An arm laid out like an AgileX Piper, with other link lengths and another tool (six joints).
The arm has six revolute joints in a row. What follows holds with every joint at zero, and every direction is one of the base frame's.
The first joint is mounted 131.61 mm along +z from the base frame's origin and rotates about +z.
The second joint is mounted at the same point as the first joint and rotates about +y.
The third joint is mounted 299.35 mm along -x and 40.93 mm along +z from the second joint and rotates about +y.
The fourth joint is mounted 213.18 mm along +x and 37.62 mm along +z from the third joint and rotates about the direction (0.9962, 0, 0.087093).
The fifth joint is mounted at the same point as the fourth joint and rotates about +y.
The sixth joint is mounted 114.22 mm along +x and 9.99 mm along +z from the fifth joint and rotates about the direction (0.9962, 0, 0.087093).
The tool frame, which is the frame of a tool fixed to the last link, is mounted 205.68 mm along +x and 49 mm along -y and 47.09 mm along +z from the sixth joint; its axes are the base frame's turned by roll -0.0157, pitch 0.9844 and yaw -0.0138 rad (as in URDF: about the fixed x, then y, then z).
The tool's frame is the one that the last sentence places.
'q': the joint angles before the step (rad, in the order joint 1, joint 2, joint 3, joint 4, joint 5, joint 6). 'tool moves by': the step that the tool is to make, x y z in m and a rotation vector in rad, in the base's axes. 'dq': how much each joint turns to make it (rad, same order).
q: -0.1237 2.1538 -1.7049 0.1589 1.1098 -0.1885
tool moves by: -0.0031 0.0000 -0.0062 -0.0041 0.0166 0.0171
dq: 0.0011 0.0125 0.0001 -0.0055 0.0052 -0.0134
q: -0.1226 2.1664 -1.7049 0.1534 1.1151 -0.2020
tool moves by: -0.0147 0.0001 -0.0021 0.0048 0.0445 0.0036
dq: -0.0041 -0.0008 -0.0004 -0.0036 0.0464 0.0001
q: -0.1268 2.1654 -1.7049 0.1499 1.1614 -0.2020
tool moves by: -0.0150 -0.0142 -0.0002 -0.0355 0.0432 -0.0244
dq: -0.0041 -0.0027 -0.0003 -0.0465 0.0367 0.0418
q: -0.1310 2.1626 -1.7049 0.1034 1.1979 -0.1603
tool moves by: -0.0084 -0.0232 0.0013 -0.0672 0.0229 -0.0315
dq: -0.0009 0.0002 -0.0003 -0.0748 0.0104 0.0585
